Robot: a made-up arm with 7 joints. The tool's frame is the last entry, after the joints.
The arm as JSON. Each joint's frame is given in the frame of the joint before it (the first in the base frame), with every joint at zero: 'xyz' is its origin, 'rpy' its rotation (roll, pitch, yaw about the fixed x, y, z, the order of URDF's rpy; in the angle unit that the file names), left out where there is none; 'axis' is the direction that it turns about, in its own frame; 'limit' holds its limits. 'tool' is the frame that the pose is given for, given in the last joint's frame.
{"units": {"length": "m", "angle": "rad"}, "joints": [
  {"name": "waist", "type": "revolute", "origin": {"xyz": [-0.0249, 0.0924, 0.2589]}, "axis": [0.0, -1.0, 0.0], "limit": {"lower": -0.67, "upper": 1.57}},
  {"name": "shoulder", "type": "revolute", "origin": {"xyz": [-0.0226, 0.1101, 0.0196]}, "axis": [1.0, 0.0, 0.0], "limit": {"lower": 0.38, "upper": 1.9}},
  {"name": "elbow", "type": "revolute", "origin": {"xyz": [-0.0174, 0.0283, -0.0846]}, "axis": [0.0, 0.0, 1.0], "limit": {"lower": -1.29, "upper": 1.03}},
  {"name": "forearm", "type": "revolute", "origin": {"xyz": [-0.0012, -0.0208, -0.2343]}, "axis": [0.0, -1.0, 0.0], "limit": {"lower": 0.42, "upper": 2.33}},
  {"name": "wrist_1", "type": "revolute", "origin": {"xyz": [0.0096, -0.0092, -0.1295]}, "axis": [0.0, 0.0, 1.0], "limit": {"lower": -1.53, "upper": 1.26}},
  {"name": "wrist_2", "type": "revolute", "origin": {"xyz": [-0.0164, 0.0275, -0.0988]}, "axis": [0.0, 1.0, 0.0], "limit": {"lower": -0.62, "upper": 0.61}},
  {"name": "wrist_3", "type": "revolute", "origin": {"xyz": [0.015, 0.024, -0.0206]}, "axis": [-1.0, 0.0, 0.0], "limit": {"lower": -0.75, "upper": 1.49}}
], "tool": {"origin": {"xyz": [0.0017, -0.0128, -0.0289], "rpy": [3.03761, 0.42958, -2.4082]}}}
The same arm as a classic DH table. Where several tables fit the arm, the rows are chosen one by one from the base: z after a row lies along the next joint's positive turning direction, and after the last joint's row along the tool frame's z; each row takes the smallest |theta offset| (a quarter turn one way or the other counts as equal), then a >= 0, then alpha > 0; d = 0 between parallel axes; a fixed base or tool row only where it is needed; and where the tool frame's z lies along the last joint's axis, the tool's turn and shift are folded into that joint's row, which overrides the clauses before.
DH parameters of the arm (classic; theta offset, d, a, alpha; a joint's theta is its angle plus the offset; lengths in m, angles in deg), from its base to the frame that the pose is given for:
base (fixed): 0 0.2589 -0.0249 90
waist: 90 -0.2025 0.0196 90
shoulder: -90 -0.04 0.0283 -90
elbow: 90 -0.3189 0.0012 -90
forearm: 0 0.03 -0.0096 90
wrist_1: 0 -0.2283 0.0164 90
wrist_2: -90 0.0515 0.0206 -90
wrist_3: 68.6 -0.0112 0.0225 103.78
tool (fixed): 44.06 0.0229 0 0
Joint limits (deg, base to tool): -38.39..89.95 21.77..108.86 -73.91..59.01 24.06..133.5 -87.66..72.19 -35.52..34.95 -42.97..85.37

